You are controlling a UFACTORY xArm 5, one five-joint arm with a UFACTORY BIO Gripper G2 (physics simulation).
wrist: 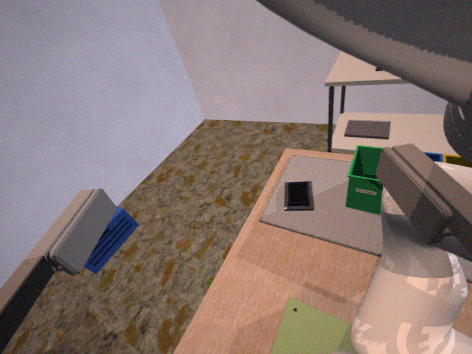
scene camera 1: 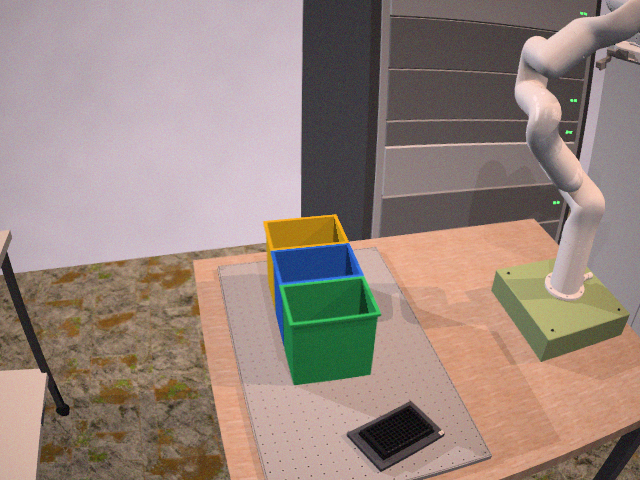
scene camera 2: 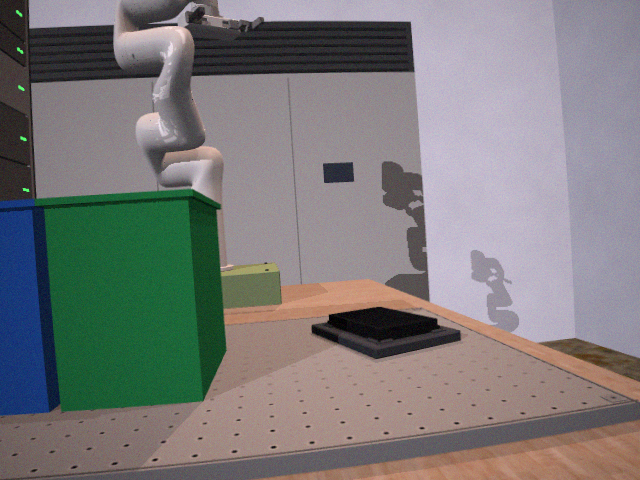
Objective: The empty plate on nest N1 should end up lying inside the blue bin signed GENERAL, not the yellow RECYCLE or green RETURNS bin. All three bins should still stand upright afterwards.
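Frame: origin at the arm's base, x back, y right, z up, level; metres.
Seen in the pictures: hand at its tool point: [wrist: 232, 210] [scene camera 1: 632, 73] [scene camera 2: 229, 18]; arm's base at its link origin: [scene camera 1: 564, 287].
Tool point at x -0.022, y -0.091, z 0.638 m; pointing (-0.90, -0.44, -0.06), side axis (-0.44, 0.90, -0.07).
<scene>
Offsets run from my tool point to a thing's top centre. "spot": to the spot under its first point. Level surfaces: height alone.
The black plate {dx -0.583, dy -0.164, dz -0.672 m} [scene camera 1: 397, 431] [scene camera 2: 382, 322] [wrist: 298, 194] lies flat on the dark nest {spot: dx -0.655, dy -0.174, dz -0.686 m} [scene camera 1: 364, 445] [scene camera 2: 413, 344], near one end of the pegboard. The blue bin {dx -0.640, dy +0.226, dz -0.519 m} [scene camera 1: 315, 263] [scene camera 2: 20, 310] [wrist: 435, 157] stands upright between the yellow bin {dx -0.630, dy +0.355, dz -0.519 m} [scene camera 1: 305, 232] [wrist: 456, 160] and the green bin {dx -0.651, dy +0.096, dz -0.519 m} [scene camera 1: 333, 346] [scene camera 2: 124, 304] [wrist: 364, 194], which also stand upright. No sign text is readable; the green bin shows a small pale label in the wrist view. My gripper [wrist: 250, 212] is open and empty, high above the table on the arm-base side, far from the plate. Its fingers are partly cut off in scene camera 1.
The arm stands on a green base block [scene camera 1: 563, 315] [scene camera 2: 250, 289] [wrist: 307, 330]. The perforated board {dz -0.698 m} [scene camera 1: 289, 413] [scene camera 2: 289, 413] [wrist: 325, 225] lies on the wooden table {dz -0.711 m} [scene camera 1: 439, 268]. A shelf table [wrist: 360, 75], a server rack [scene camera 1: 377, 155] and a blue slatted object [wrist: 117, 235] are around.
</scene>
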